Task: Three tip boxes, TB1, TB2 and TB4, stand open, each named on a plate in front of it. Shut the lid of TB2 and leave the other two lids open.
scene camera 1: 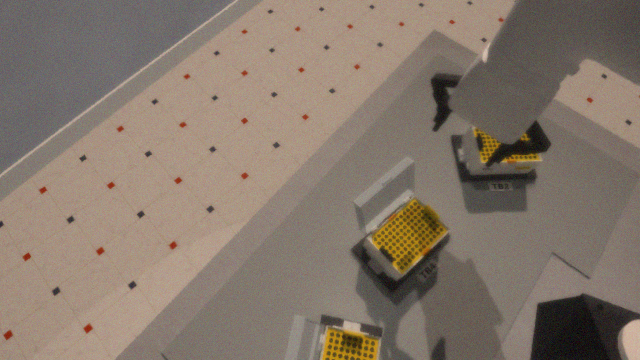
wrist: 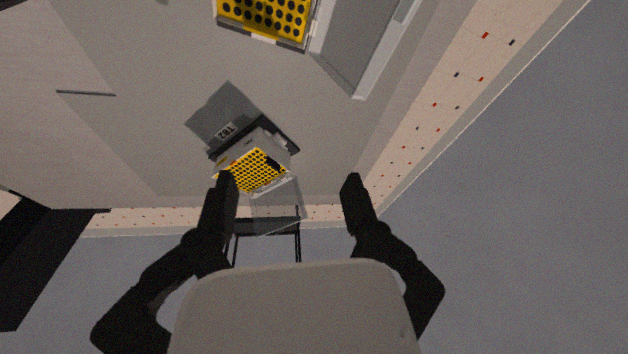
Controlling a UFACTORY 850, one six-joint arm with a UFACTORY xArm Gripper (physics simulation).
Scene:
gripper: scene camera 1; wrist
yellow tip rack: scene camera 1; wrist
same spot on yellow tip rack: point(wrist: 256, 168) = point(scene camera 1: 497, 145)
same spot on gripper: point(wrist: 133, 316) = point(scene camera 1: 534, 146)

